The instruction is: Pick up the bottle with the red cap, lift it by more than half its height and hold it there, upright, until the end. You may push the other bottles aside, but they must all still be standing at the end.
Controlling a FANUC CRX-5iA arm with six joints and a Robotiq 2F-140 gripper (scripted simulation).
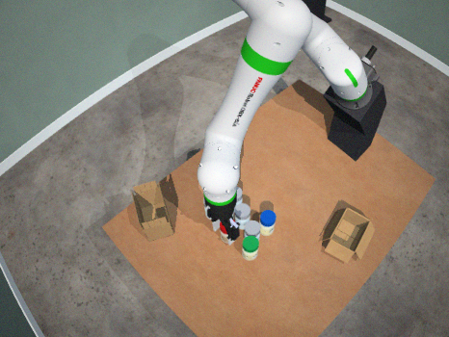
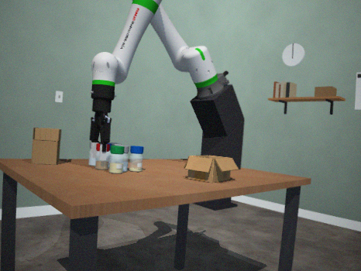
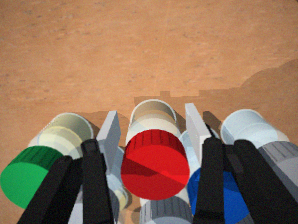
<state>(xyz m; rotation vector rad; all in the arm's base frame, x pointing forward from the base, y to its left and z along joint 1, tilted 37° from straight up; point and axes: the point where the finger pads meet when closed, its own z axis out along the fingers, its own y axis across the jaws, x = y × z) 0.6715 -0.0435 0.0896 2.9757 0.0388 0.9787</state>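
Right now my hand is 2 cm past the red-capped bottle and 2 cm above it.
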